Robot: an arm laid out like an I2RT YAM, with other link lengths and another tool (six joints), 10 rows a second.
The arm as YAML. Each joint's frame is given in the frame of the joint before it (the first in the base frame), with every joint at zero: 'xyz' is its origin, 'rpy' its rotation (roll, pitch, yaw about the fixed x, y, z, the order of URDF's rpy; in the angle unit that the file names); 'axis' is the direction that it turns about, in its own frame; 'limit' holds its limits. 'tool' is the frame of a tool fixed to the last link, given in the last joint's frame.
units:
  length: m
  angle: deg
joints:
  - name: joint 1
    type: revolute
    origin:
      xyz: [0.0, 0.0, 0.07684]
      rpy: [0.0, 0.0, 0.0]
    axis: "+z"
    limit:
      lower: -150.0
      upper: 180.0
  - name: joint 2
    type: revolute
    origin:
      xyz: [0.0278, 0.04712, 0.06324]
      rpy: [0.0, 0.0, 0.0]
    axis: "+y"
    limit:
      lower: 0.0
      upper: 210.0
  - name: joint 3
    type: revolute
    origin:
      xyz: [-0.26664, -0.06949, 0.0]
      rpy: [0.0, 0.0, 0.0]
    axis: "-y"
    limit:
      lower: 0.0
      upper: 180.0
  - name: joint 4
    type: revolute
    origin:
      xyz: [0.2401, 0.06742, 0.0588]
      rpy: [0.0, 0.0, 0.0]
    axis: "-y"
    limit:
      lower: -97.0
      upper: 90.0
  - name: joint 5
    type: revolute
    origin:
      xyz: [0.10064, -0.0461, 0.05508]
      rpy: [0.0, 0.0, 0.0]
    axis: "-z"
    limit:
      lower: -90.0
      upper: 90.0
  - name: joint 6
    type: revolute
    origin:
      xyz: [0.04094, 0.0, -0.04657]
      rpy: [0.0, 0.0, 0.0]
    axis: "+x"
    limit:
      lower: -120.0
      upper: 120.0
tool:
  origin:
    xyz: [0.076, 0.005, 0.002]
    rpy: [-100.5, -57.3, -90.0]
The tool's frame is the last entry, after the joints.
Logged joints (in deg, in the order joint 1, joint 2, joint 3, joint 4, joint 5, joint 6), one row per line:
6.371 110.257 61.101 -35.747 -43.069 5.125
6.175 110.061 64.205 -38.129 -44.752 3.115
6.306 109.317 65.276 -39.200 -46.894 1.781
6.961 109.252 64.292 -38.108 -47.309 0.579
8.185 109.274 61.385 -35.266 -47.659 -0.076
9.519 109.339 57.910 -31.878 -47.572 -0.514
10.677 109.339 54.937 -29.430 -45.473 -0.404
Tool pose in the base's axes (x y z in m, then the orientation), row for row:
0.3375 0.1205 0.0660 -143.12 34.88 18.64
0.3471 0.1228 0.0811 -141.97 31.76 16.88
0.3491 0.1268 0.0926 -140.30 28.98 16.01
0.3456 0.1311 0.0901 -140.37 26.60 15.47
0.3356 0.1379 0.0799 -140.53 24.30 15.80
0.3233 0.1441 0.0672 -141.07 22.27 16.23
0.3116 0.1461 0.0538 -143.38 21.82 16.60
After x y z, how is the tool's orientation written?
As a rotation vector, in degrees.
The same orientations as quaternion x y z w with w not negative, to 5 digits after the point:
-0.92765 0.22608 0.12082 0.27158
-0.92814 0.20763 0.11035 0.28857
-0.92603 0.19128 0.10567 0.30774
-0.92821 0.17590 0.10230 0.31148
-0.93009 0.16083 0.10457 0.31326
-0.93271 0.14724 0.10731 0.31121
-0.93923 0.14294 0.10874 0.29256

